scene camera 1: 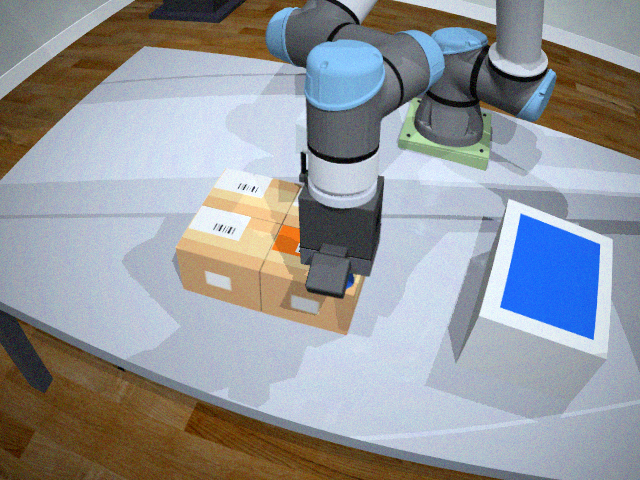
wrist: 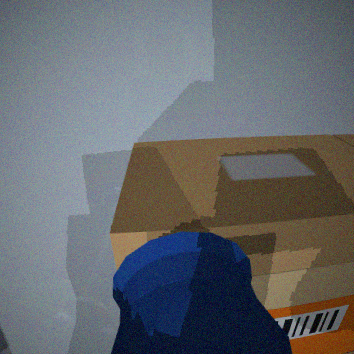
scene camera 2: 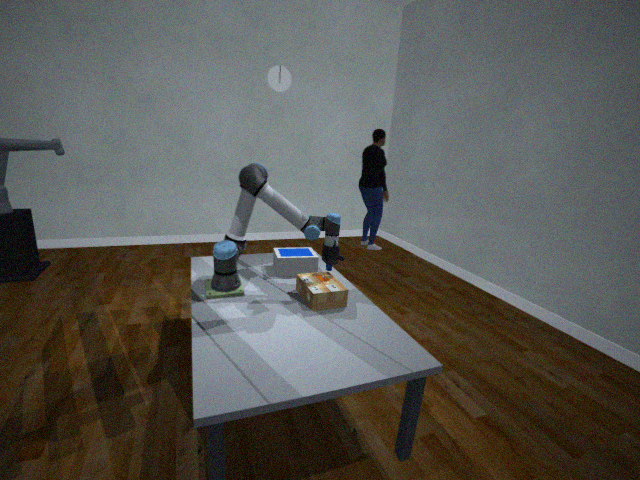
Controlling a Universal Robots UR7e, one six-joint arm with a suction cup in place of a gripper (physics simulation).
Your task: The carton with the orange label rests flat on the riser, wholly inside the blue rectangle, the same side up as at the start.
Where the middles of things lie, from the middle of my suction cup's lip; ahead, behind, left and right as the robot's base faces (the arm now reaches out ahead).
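There's the white riser (scene camera 2: pixel 287 262), and it's 90 mm behind my suction cup, 300 mm to the left of it and 60 mm below it.
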